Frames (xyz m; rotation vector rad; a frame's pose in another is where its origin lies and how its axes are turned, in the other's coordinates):
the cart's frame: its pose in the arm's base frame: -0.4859 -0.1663 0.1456 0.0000 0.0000 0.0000
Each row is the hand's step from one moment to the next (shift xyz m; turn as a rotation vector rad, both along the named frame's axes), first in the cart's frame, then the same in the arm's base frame.
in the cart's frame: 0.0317 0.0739 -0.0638 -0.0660 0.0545 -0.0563
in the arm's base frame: 0.0317 0.0739 -0.0638 -0.0660 0.0545 -0.0563
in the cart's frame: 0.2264 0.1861 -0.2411 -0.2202 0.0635 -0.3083
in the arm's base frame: 0.2264 0.1861 -0.2411 -0.2202 0.0635 -0.3083
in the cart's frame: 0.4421 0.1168 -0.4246 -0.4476 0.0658 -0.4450
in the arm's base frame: 0.4421 0.1168 -0.4246 -0.4476 0.0658 -0.4450
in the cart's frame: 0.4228 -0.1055 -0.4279 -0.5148 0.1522 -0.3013
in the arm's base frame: 0.4228 -0.1055 -0.4279 -0.5148 0.1522 -0.3013
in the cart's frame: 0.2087 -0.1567 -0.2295 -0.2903 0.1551 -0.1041
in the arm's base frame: 0.2087 -0.1567 -0.2295 -0.2903 0.1551 -0.1041
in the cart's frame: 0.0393 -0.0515 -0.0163 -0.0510 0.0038 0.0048
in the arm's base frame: 0.0393 -0.0515 -0.0163 -0.0510 0.0038 0.0048
